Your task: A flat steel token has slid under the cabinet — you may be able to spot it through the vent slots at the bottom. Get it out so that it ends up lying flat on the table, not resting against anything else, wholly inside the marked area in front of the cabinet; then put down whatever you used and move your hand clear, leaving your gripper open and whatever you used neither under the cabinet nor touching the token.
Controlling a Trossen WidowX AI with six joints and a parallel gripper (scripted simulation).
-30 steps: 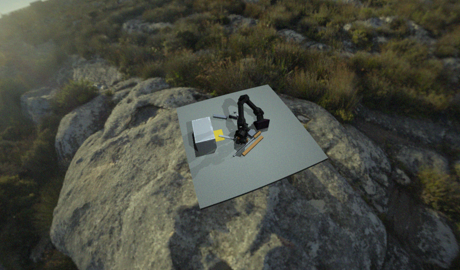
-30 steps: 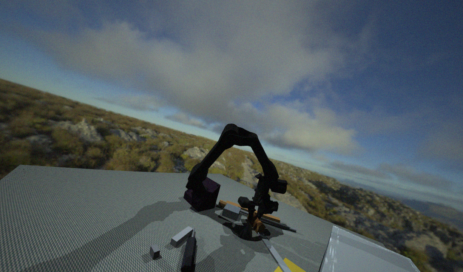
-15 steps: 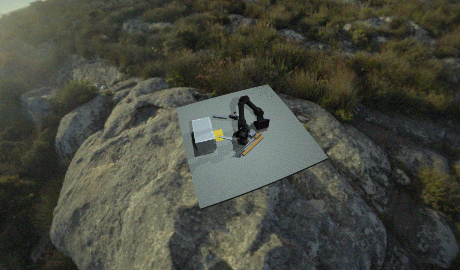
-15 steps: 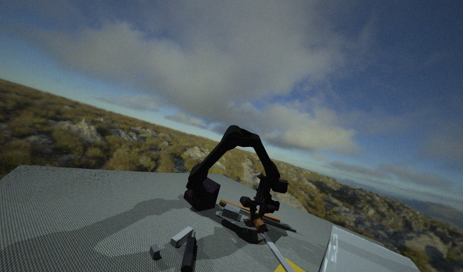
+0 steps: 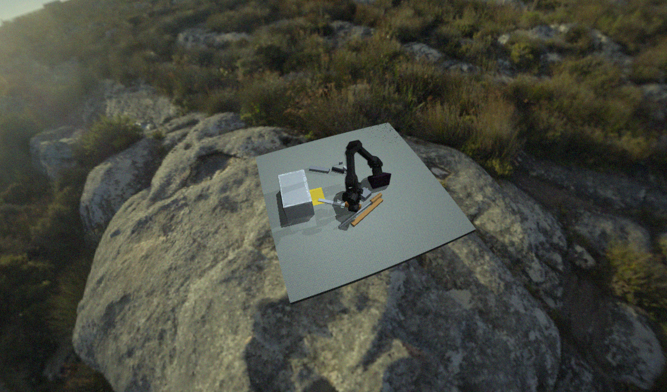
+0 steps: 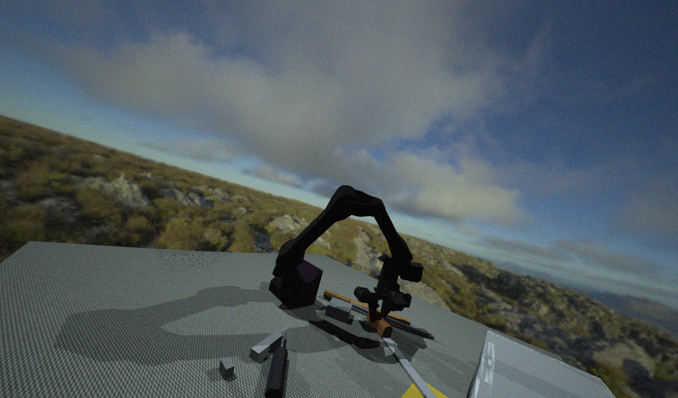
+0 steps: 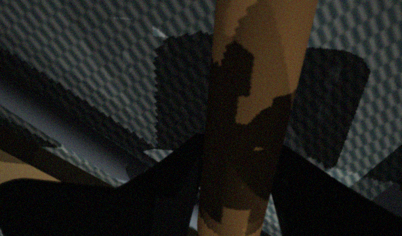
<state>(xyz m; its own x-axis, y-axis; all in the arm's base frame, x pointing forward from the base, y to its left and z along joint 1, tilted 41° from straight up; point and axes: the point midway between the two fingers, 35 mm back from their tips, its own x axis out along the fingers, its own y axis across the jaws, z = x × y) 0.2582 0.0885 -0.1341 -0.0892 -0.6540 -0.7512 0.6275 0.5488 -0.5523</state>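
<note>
My gripper tip is 6 cm past the wooden stick and 7 cm to the right of it. Also, from my gripper tip: grey bar 10 cm behind, 35 cm to the right; then grey block 11 cm behind, 7 cm to the right, 1 cm above; then small grey cube 9 cm behind, 44 cm to the right.
</note>
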